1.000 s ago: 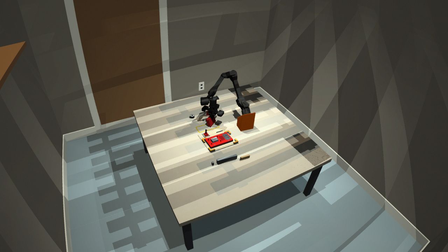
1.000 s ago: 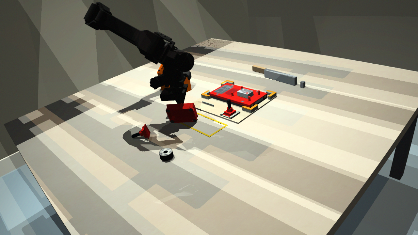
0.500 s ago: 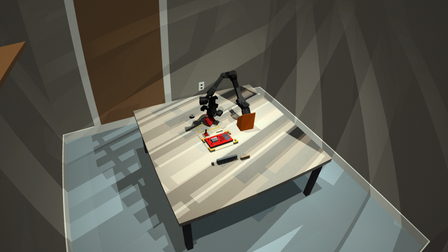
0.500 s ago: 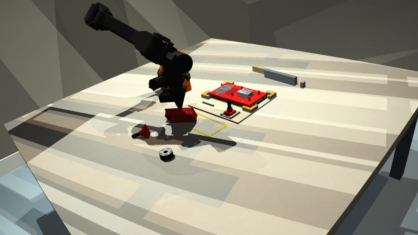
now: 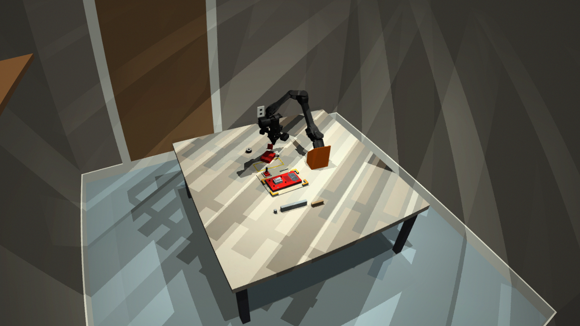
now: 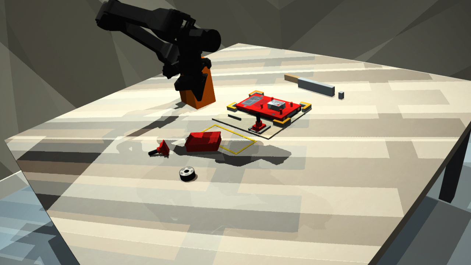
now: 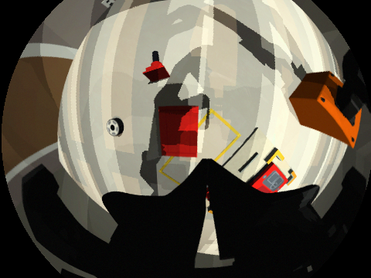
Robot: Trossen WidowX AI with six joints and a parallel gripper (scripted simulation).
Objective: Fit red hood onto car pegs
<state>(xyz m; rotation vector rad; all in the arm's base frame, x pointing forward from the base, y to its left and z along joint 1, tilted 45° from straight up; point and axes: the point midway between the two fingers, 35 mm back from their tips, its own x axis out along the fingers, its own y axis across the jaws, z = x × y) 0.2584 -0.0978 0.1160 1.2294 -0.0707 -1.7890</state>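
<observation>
My gripper tip is 11 cm above the red hood, 3 cm to the left of it and 3 cm short of it. The rest, counted from my gripper tip: black wheel: 15 cm to the right, 12 cm below, 12 cm ahead.
</observation>
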